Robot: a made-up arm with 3 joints.
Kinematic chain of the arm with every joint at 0, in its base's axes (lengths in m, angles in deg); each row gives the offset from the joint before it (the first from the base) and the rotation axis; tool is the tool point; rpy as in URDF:
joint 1: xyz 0 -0.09 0.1 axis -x
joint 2: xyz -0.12 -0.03 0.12 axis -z
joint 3: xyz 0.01 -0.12 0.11 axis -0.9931 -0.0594 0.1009
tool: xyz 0.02 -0.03 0.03 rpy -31.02 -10.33 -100
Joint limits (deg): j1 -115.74..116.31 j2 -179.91..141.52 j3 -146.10..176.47
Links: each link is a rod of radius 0.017 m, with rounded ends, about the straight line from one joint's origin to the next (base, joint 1, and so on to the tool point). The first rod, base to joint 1, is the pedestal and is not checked.
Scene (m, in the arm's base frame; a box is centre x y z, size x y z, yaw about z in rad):
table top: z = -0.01
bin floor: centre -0.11 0.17 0 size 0.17 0.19 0.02 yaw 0.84
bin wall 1: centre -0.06 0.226 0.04 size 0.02 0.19 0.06 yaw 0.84
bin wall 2: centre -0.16 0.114 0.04 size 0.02 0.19 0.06 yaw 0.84
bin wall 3: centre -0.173 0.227 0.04 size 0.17 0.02 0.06 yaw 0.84
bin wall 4: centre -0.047 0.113 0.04 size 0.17 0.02 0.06 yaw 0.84
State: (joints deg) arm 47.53 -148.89 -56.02
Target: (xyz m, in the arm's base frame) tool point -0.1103 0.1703 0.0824
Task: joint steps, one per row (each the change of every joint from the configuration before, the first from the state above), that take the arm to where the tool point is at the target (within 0.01 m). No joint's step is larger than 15 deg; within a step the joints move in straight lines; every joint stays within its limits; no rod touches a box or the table.
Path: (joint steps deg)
1: 7.57 -9.17 1.82
2: 7.58 -9.17 1.83

